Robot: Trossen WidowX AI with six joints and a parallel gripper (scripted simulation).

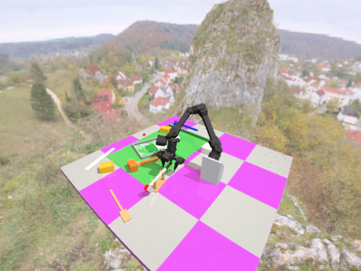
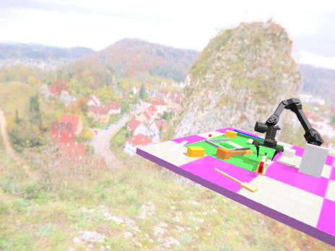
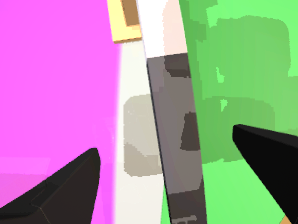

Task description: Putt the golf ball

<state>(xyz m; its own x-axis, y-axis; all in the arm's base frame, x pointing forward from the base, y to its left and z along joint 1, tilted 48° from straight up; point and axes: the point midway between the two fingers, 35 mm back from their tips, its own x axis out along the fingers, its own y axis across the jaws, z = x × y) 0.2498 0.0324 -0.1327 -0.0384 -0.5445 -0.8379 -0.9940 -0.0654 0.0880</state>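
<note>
Now: gripper tip 10 mm past the tan stand and 130 mm to the right of it. Also, from my gripper tip: white stick: 510 mm ahead, 180 mm to the left, 30 mm below; then white golf ball: 190 mm ahead, 390 mm to the right, 10 mm below; then blue stick: 280 mm ahead, 670 mm to the right, 20 mm below.
</note>
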